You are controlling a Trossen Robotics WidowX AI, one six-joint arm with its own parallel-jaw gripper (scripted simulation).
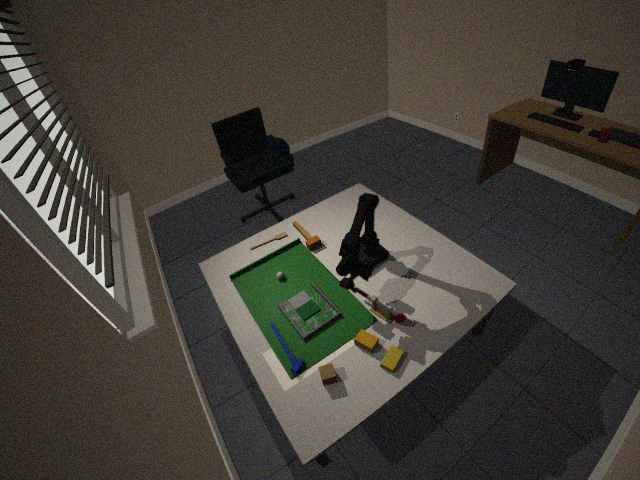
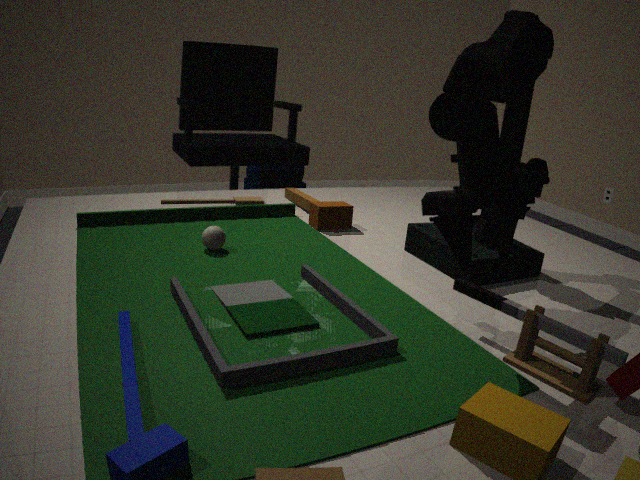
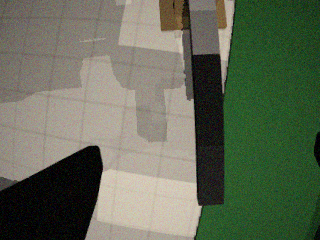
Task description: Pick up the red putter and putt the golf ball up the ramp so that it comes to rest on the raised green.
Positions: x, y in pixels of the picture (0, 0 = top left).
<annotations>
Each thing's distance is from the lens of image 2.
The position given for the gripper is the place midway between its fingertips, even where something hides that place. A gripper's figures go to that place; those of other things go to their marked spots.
gripper (image 2: 486, 264): 0.67 m
wooden rack (image 2: 582, 387): 0.62 m
</annotations>
